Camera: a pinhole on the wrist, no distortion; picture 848 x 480 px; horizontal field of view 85.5 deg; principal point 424.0 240.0 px. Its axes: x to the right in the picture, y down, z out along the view. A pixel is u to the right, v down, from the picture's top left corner.
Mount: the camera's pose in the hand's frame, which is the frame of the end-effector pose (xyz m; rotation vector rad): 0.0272 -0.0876 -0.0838 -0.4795 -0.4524 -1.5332
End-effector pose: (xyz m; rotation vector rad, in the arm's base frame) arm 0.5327 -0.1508 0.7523 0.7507 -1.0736 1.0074
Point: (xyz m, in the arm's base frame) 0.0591 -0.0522 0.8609
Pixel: 80.6 263.7
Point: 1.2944 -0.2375 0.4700
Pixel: behind the camera
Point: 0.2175 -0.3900 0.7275
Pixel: 408.1 76.0
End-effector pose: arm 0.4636 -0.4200 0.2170 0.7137 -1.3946 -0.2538
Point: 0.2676 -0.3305 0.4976
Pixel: 235.1 353.3
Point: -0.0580 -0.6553 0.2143
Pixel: 702.7 236.2
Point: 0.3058 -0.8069 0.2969
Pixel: outside the picture
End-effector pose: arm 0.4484 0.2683 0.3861 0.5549 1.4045 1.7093
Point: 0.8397 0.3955 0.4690
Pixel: 687.7 63.0
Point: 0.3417 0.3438 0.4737
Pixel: 79.6 438.1
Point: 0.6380 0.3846 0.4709
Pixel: 556.6 158.6
